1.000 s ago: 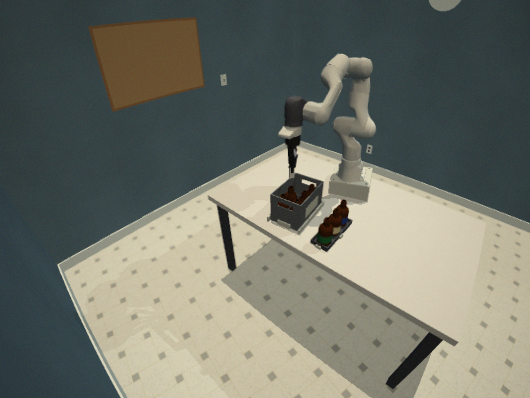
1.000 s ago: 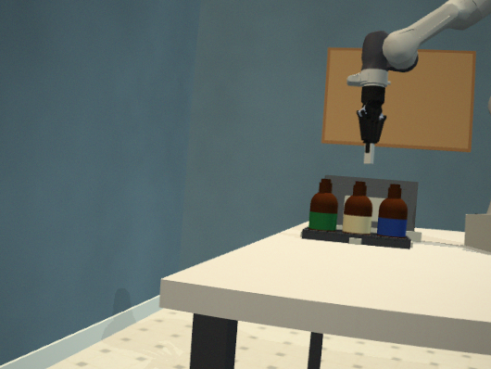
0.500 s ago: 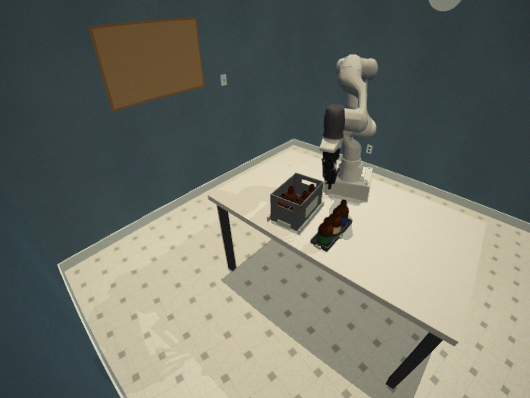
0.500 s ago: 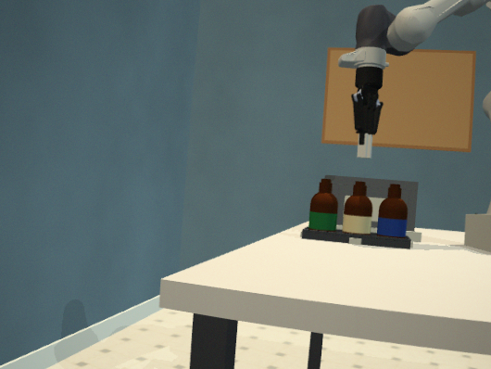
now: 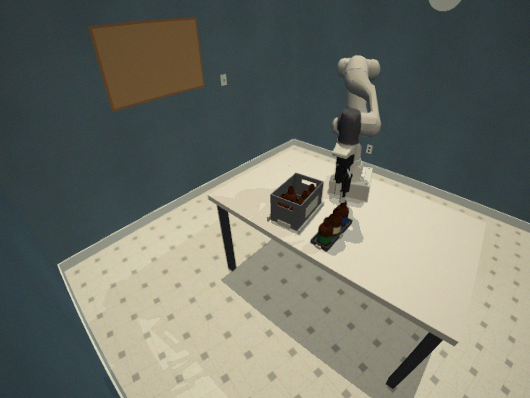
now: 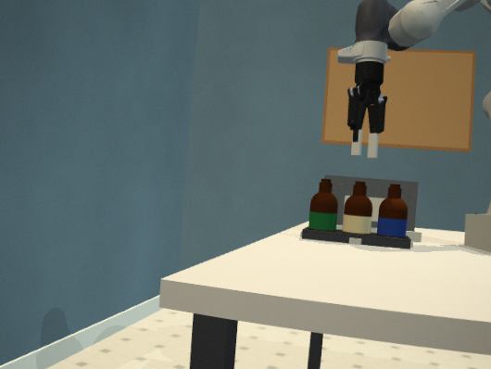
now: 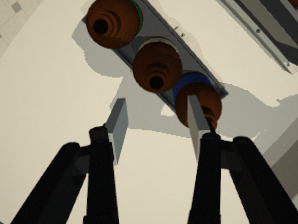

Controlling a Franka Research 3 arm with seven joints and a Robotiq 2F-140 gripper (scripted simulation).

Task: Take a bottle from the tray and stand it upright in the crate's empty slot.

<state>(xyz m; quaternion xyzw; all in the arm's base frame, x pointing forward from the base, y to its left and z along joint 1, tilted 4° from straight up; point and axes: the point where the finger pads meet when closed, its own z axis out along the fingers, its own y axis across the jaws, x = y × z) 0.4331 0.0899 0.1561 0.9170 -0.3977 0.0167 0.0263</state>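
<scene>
The blue-labelled bottle lies 90 mm behind my hand and 170 mm below it. Round my hand: grey crate (40 mm behind, 250 mm to the right, 170 mm below); dark tray (240 mm below); green-labelled bottle (90 mm ahead, 10 mm to the right, 170 mm below).
</scene>
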